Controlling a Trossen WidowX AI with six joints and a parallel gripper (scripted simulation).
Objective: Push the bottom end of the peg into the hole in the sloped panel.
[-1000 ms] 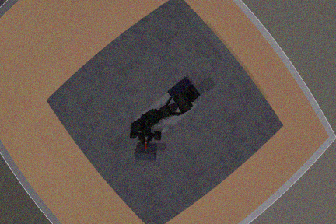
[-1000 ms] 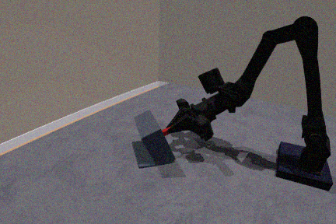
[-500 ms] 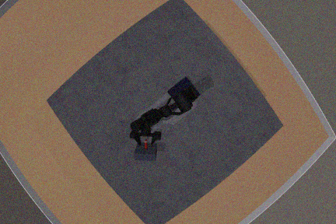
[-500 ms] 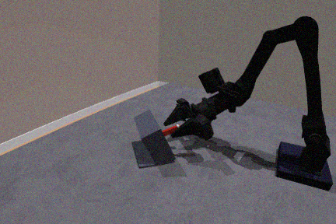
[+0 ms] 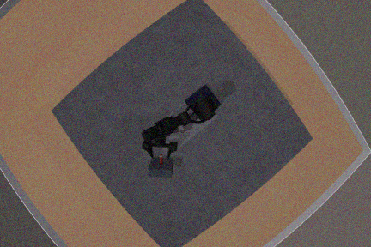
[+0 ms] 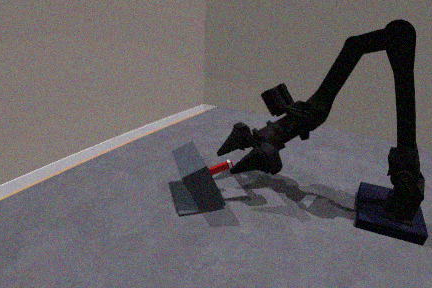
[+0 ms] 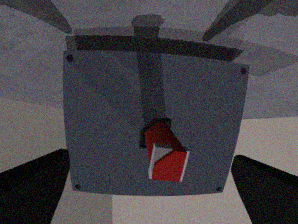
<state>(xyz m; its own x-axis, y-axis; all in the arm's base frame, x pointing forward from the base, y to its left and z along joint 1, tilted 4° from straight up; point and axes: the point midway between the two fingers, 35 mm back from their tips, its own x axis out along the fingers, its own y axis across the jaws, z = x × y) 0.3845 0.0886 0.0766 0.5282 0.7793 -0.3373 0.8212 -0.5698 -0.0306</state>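
Now: gripper tip 1 cm to the right of the red peg and 1 cm above it. The rest, counted from my gripper tip: sloped grey panel (3 cm ahead, 5 cm to the left, 3 cm below).
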